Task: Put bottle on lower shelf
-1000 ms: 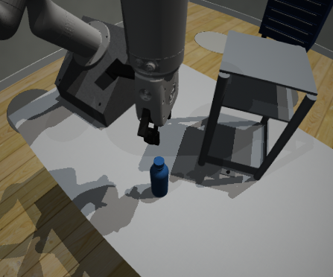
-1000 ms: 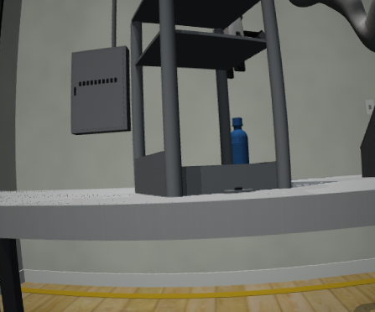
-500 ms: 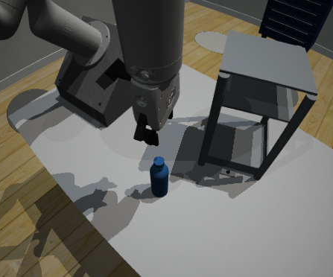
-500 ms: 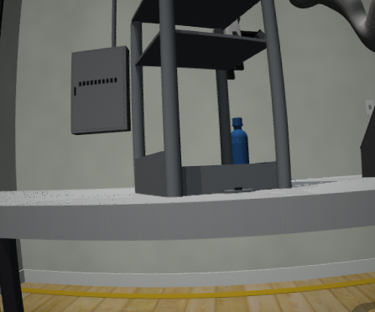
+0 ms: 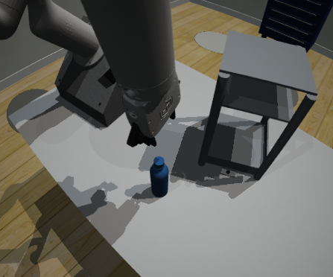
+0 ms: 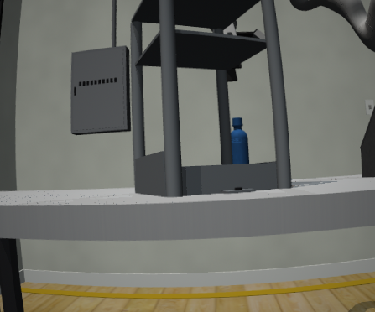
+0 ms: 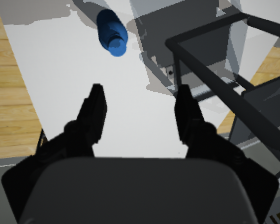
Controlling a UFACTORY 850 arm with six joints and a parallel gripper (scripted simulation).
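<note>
The bottle lies 20 cm below my hand. Round my hand: shelving unit (32 cm to the left, 13 cm below, 6 cm ahead).
</note>
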